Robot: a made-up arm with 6 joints. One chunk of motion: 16 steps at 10 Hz.
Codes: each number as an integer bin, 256 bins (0 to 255) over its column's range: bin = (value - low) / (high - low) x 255, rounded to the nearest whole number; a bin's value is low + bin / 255 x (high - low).
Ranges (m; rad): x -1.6..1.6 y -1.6..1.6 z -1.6..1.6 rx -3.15..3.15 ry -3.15..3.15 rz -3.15..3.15
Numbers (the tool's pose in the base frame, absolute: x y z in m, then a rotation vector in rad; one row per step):
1: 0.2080 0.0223 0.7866 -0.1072 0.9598 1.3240
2: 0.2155 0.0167 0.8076 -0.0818 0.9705 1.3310
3: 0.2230 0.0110 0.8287 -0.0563 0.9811 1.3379
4: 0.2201 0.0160 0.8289 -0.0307 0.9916 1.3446
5: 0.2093 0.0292 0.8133 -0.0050 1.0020 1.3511
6: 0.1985 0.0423 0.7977 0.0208 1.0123 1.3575
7: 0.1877 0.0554 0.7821 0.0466 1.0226 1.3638
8: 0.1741 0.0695 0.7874 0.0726 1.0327 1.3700
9: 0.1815 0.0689 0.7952 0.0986 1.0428 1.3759
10: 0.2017 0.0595 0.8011 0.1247 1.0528 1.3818
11: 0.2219 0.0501 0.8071 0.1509 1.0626 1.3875
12: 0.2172 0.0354 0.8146 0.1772 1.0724 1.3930
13: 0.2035 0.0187 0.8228 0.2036 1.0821 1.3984
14: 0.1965 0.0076 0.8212 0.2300 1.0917 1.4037
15: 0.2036 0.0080 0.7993 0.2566 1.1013 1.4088
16: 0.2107 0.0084 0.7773 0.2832 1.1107 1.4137
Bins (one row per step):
1: 144 129 190 123 166 181
2: 145 129 192 124 167 181
3: 145 128 194 125 167 182
4: 145 129 194 126 168 182
5: 144 130 192 127 168 182
6: 143 131 191 128 168 182
7: 142 132 190 129 169 183
8: 141 133 190 130 169 183
9: 142 133 191 131 170 183
10: 144 132 191 133 170 183
11: 145 131 192 134 171 184
12: 145 130 192 135 171 184
13: 144 129 193 136 171 184
14: 143 128 193 137 172 184
15: 144 128 191 138 172 185
16: 144 128 189 139 172 185

